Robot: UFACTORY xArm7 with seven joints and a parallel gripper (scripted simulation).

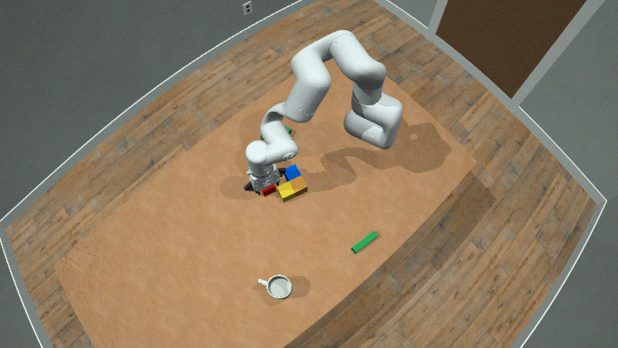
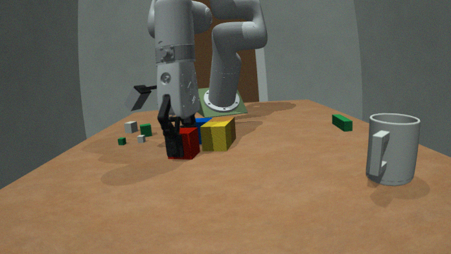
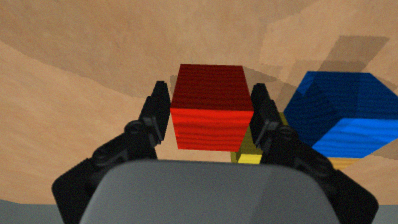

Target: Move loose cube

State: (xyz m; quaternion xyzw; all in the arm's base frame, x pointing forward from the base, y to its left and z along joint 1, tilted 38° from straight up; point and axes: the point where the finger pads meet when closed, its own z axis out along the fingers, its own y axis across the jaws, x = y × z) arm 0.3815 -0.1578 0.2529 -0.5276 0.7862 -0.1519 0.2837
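The red cube is right at my hand. Also, from my hand: yellow cube (30 mm behind, 70 mm to the left); then orange cube (80 mm behind, 90 mm to the left); then blue cube (90 mm behind, 40 mm to the left).
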